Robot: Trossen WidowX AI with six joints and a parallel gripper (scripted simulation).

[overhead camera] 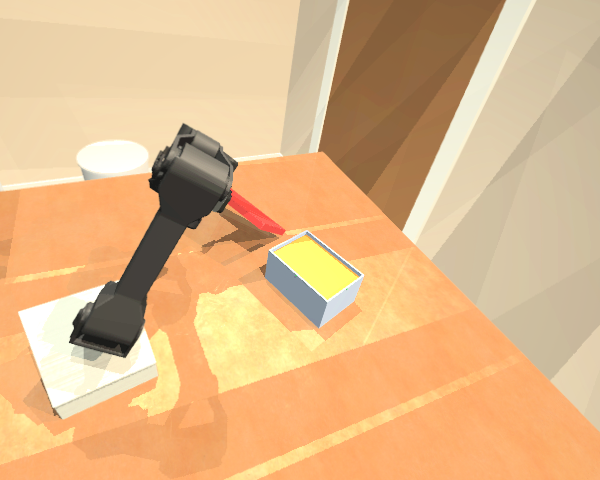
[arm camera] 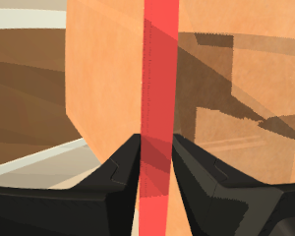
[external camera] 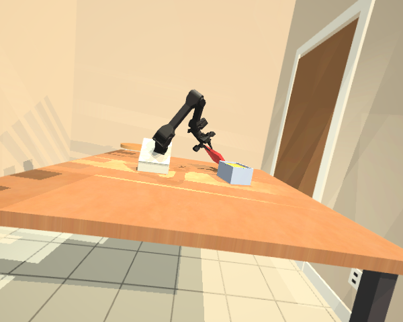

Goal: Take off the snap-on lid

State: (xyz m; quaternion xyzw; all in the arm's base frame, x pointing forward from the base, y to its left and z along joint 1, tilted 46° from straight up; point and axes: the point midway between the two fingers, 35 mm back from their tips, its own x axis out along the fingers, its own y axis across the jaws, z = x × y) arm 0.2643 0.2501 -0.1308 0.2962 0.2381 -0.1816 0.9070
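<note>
Right now the lid is 5 cm ahead of my gripper tip, 4 cm to the left of it and 5 cm below it. The rest, counted from my gripper tip: storage box (15 cm ahead, 22 cm to the right, 9 cm below).
</note>
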